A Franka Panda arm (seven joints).
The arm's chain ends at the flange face. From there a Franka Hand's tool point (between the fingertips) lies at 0.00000 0.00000 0.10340 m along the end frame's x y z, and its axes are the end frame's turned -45 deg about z.
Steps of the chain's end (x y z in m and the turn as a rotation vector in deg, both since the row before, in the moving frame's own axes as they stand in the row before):
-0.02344 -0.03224 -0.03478 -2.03 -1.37 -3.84
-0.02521 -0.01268 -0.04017 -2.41 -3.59 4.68
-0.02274 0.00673 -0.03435 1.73 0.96 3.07
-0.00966 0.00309 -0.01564 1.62 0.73 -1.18
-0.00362 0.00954 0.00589 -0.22 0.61 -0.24
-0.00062 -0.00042 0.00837 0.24 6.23 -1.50
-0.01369 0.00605 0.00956 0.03 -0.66 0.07
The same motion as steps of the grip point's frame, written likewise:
0.00192 -0.03839 -0.03487 -0.47 -2.40 -3.84
-0.01644 -0.02861 -0.04046 0.83 -4.24 4.68
-0.01738 -0.01221 -0.03441 0.54 1.90 3.07
-0.00603 -0.00581 -0.01569 0.63 1.66 -1.18
-0.00881 0.00524 0.00588 -0.59 0.28 -0.24
0.00820 0.00678 0.00776 -4.24 4.57 -1.50
-0.01476 -0.00628 0.00955 0.49 -0.45 0.07

